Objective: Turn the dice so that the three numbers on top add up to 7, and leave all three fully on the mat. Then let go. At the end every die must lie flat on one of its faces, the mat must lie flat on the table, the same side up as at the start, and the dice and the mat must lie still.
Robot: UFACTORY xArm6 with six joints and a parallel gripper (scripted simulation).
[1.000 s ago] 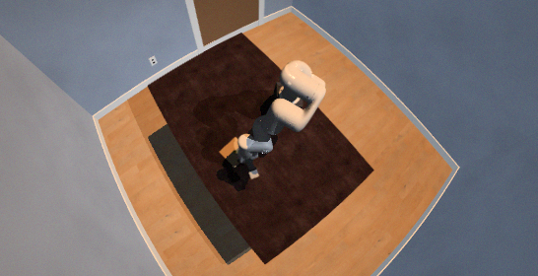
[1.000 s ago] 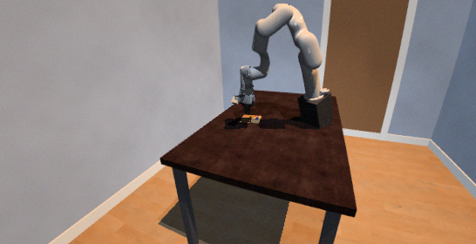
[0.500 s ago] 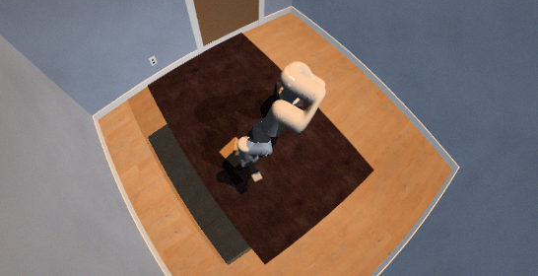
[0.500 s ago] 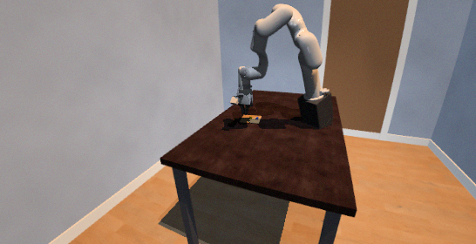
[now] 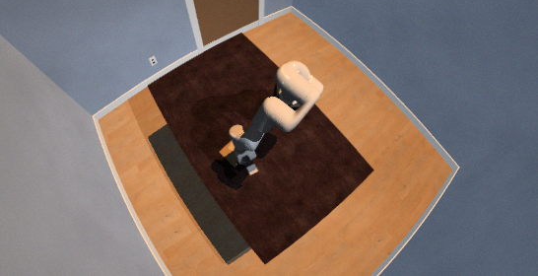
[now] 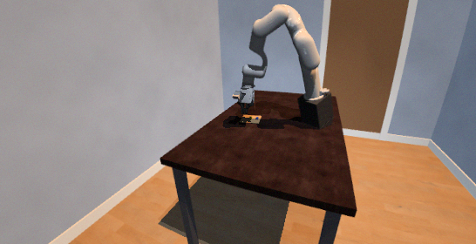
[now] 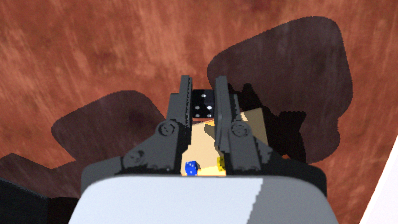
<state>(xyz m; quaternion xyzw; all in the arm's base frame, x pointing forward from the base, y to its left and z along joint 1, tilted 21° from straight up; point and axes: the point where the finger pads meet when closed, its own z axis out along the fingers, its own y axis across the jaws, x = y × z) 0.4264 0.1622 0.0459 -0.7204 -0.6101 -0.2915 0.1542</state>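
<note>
The black die lies 20 mm below my hand. Round my hand: mat (10 mm ahead, 140 mm to the right, 110 mm below); blue die (40 mm behind, 150 mm to the right, 100 mm below); yellow die (10 mm ahead, 140 mm to the right, 100 mm below).
</note>
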